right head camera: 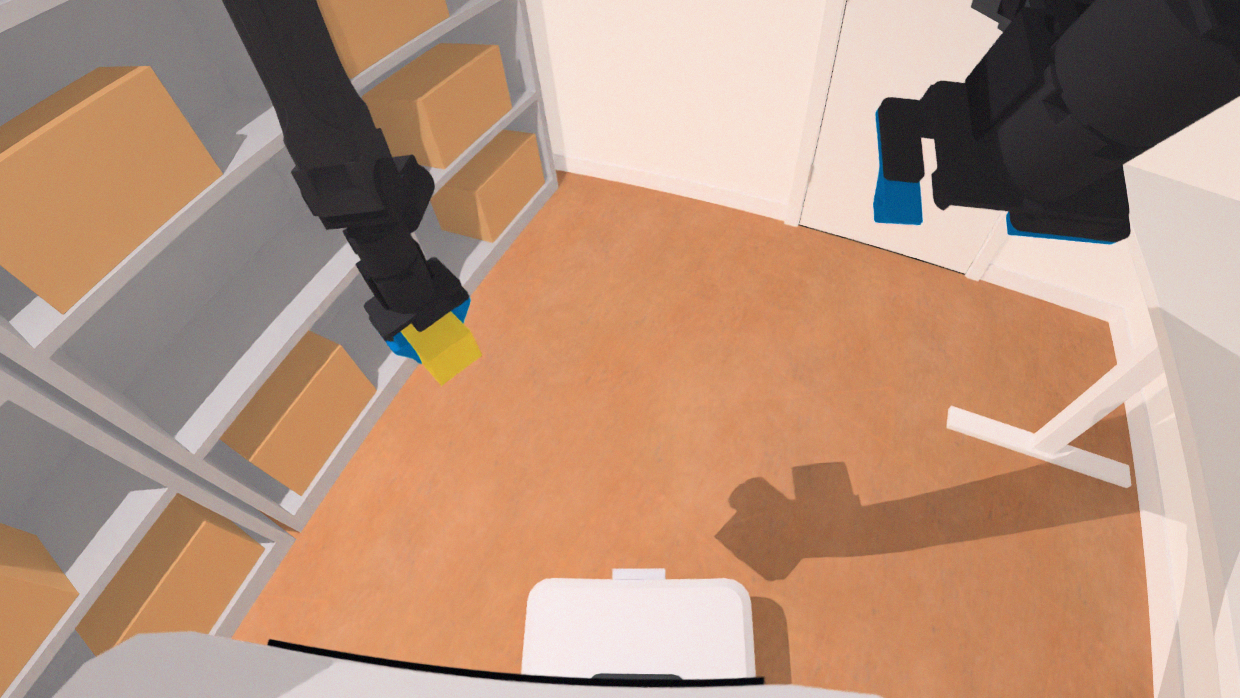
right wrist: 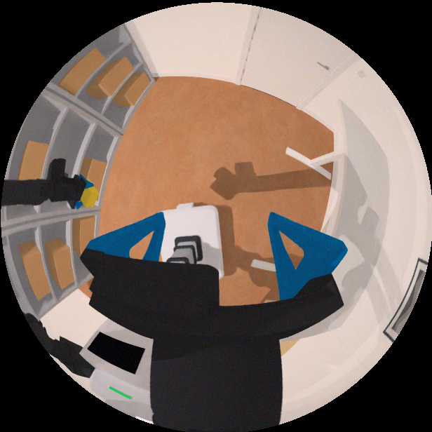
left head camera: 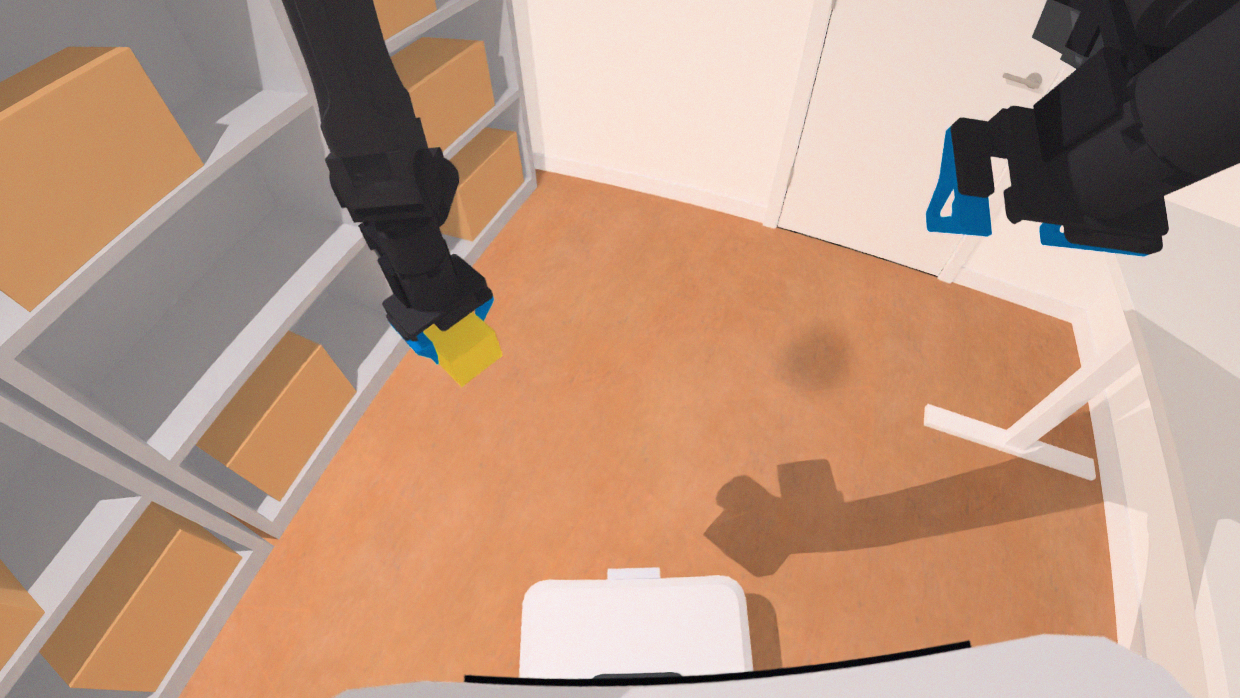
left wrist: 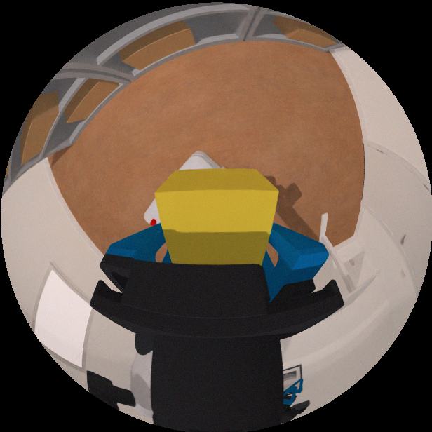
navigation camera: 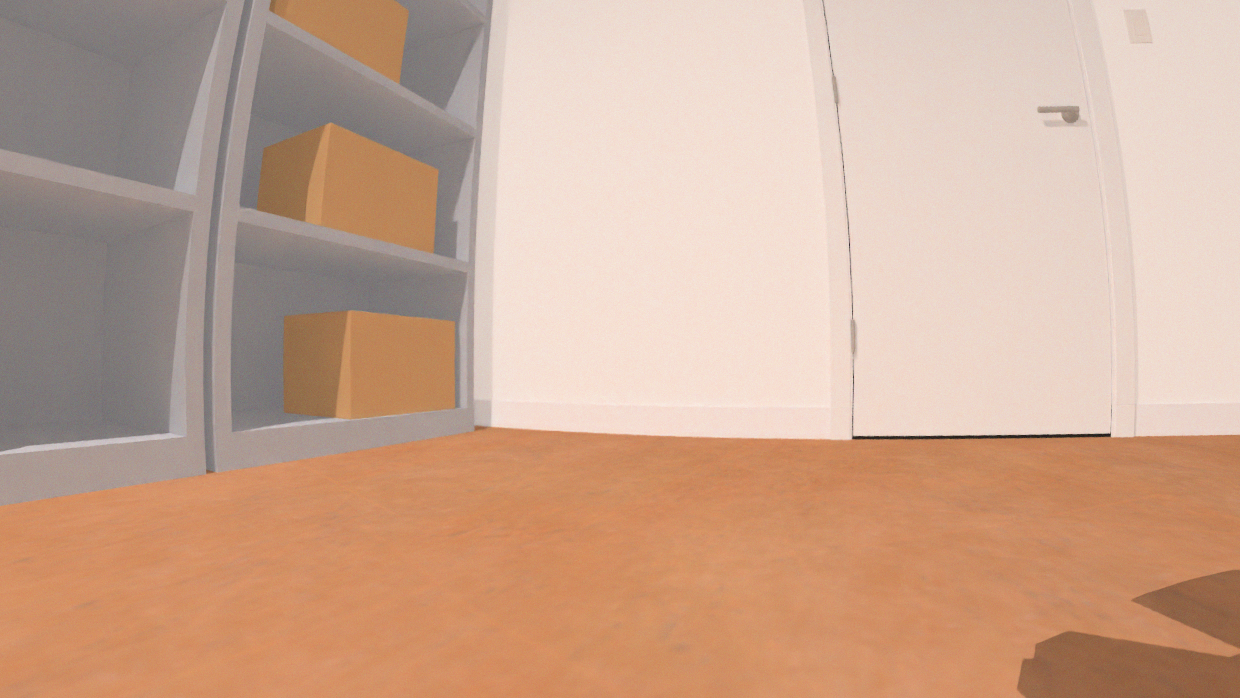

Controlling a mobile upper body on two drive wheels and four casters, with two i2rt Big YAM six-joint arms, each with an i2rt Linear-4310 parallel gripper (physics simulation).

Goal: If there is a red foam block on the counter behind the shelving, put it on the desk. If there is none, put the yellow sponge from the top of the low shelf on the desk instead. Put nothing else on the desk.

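Frame: origin at the left arm's base, x back, y right, z up, level; centimetres.
Where they show: right gripper, fingertip midpoint: (right head camera: 944, 218) (left head camera: 986, 229).
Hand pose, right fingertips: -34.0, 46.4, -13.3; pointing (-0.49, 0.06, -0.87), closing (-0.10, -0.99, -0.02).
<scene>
Each offset is from my right fingertips to the top centre of the thing, as dx, dy, dz. "pt": to the spot under its first point. Level surfaces: height alone.
The yellow sponge {-11.1, -46.0, -23.5} (left head camera: 469, 351) (right head camera: 446, 346) (left wrist: 220, 210) (right wrist: 90, 197) is clamped in my left gripper (left head camera: 455, 332) (right head camera: 433, 329) (left wrist: 216, 218) (right wrist: 89, 191), above the floor and near the shelving. My right gripper (left head camera: 1016, 234) (right head camera: 963, 221) (right wrist: 216, 217) is open and empty at the upper right of the head views. The white desk (left head camera: 1075, 398) (right head camera: 1100, 398) (right wrist: 300, 157) is at the right; its leg and foot show clearly, and much of its top is cut off or hard to tell from the wall. No red foam block or counter shows.
Grey shelving (left head camera: 251, 342) (navigation camera: 223, 303) with several cardboard boxes runs along the left. A white door {pt -135.7, +75.6, -74.9} (left head camera: 885, 147) (navigation camera: 963, 260) is in the far wall. My white base (left head camera: 633, 632) (right head camera: 637, 632) is at bottom centre. Arm shadows fall on the orange-brown floor {dz -127.7} (left head camera: 607, 390) (navigation camera: 650, 537).
</scene>
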